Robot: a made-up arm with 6 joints.
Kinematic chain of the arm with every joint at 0, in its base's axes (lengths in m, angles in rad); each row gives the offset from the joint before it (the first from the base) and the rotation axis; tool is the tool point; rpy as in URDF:
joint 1: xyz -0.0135 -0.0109 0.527 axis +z
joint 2: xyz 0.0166 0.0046 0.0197 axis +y
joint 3: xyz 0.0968 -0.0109 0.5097 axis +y
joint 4: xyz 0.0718 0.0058 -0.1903 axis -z
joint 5: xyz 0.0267 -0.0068 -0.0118 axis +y
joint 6: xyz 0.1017 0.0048 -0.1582 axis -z
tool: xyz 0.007 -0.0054 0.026 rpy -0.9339 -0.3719 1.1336
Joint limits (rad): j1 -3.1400..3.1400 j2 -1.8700..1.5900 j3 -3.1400..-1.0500 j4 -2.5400..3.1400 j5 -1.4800..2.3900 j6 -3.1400..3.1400
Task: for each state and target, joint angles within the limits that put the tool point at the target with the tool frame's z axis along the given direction. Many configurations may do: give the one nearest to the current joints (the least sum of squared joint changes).
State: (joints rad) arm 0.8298 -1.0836 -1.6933 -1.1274 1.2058 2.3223
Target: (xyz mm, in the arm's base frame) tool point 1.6 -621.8 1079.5 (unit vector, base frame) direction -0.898 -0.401 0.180
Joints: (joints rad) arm 1.5612 -1.3469 -2.0775 -0.8233 0.9471 2.5248
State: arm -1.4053 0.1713 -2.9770 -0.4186 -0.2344 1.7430
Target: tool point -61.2 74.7 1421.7 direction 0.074 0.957 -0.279
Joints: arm -1.0725 -0.1345 -3.0241 -0.0431 0.3785 2.3418
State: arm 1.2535 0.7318 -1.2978 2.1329 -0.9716 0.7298
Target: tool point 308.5 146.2 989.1 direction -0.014 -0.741 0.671
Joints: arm 0.6341 -0.0094 -1.7235 2.7446 -0.7623 1.2837
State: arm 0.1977 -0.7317 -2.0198 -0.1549 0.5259 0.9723
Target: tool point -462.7 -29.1 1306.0 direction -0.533 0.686 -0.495
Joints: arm -0.0141 -0.8655 -2.3533 0.3316 0.5142 1.4712
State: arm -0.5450 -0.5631 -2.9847 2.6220 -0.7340 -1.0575
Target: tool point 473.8 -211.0 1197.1 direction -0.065 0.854 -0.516
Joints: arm -0.1910 0.2880 -2.5951 2.4007 -0.1118 -1.3407
